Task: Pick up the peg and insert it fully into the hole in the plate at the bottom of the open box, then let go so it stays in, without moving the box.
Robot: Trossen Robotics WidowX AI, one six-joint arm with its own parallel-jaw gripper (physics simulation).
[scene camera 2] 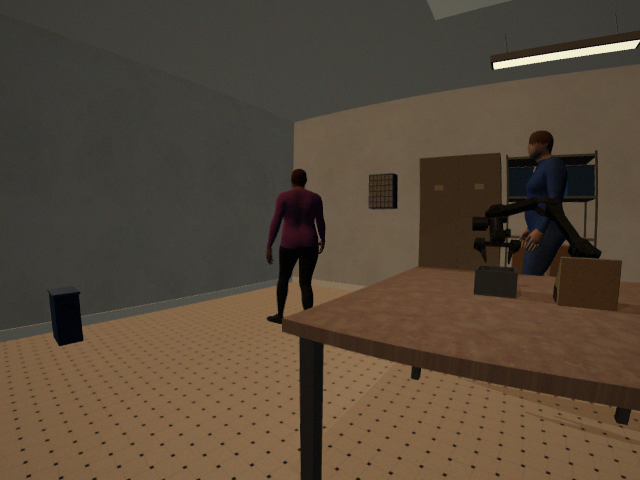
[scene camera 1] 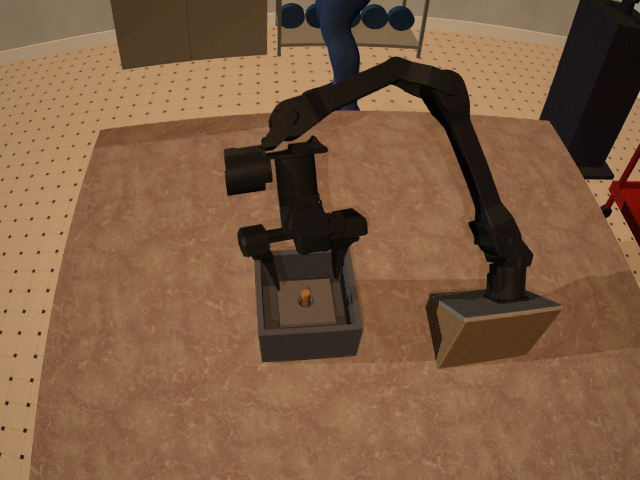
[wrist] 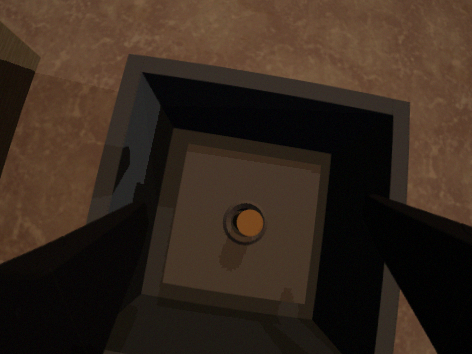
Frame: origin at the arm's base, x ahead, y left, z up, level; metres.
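Seen in the pictures: gripper, fingertip midpoint: [scene camera 2: 497,263] [scene camera 1: 307,284] [wrist: 256,209]; arm's base, link origin: [scene camera 2: 592,275] [scene camera 1: 506,298].
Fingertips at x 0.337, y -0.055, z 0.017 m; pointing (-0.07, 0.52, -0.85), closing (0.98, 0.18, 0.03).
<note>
Offsets run from my fingertips to a thing's top centre. Level surfaces: height alone.
The orange peg {dz -0.034, dx +0.001, dy -0.006 m} [scene camera 1: 305,298] [wrist: 249,223] stands nearly upright in the hole of the plate {dz -0.061, dx +0.001, dy -0.006 m} [scene camera 1: 321,316] [wrist: 280,185], its top part standing out above the plate. The plate lies at the bottom of the open grey box {dz -0.024, dx +0.001, dy -0.006 m} [scene camera 1: 310,345] [scene camera 2: 495,283] [wrist: 265,81]. A dark gap shows round the peg in the wrist view. My gripper [scene camera 1: 308,284] [scene camera 2: 497,258] [wrist: 256,209] is wide open and empty. Its fingers stand well apart on either side above the peg, touching neither it nor the plate. The peg is hidden by the box walls in the second scene view.
The arm's wedge-shaped base block [scene camera 1: 496,335] [scene camera 2: 589,283] stands on the table {dz -0.122 m} [scene camera 1: 180,403] [scene camera 2: 439,330] to the right of the box. The box's walls rise around the plate on all sides. A person in blue [scene camera 1: 341,46] [scene camera 2: 547,206] stands behind the table.
</note>
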